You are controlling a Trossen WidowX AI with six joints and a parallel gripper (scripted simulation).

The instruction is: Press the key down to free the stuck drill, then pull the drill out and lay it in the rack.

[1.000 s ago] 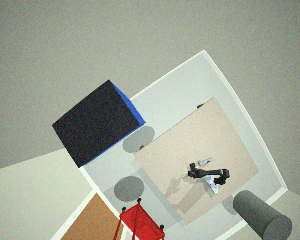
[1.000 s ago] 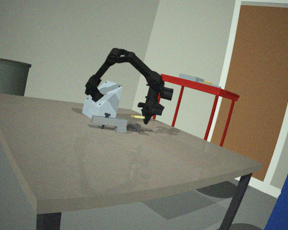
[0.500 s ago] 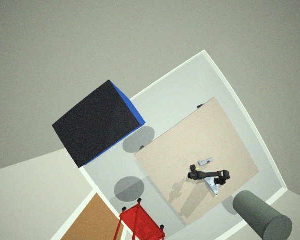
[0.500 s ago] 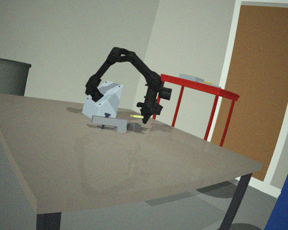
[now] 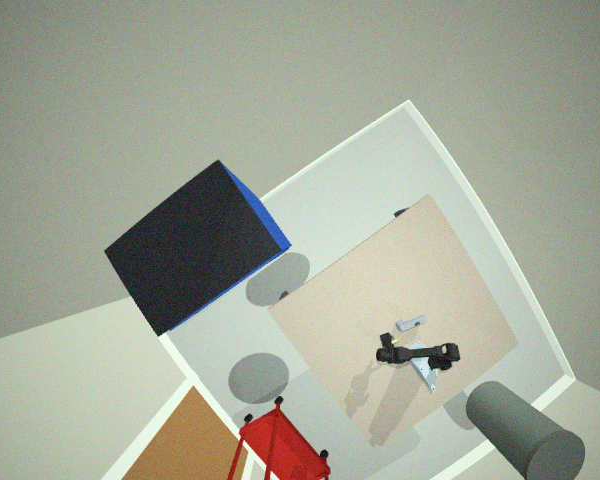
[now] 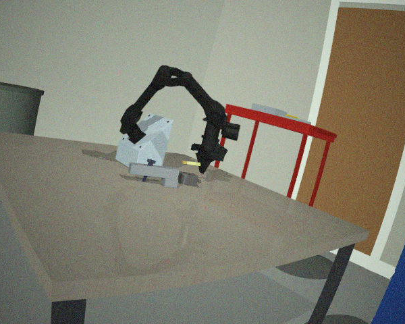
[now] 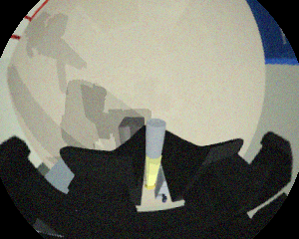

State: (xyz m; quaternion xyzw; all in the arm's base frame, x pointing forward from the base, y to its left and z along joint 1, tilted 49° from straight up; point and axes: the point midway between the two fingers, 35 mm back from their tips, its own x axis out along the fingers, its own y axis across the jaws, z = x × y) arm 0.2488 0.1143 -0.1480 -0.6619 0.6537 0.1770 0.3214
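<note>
Now: gripper tip 40 mm to the left of the drill, 30 mm below it and 10 mm past it. Round my gripper tip: light grey block 210 mm to the right, 20 mm below, 10 mm ahead; then dark key 240 mm to the right, 10 mm below; then grey slotted rack 40 mm to the right, 40 mm below, 30 mm behind.
</note>
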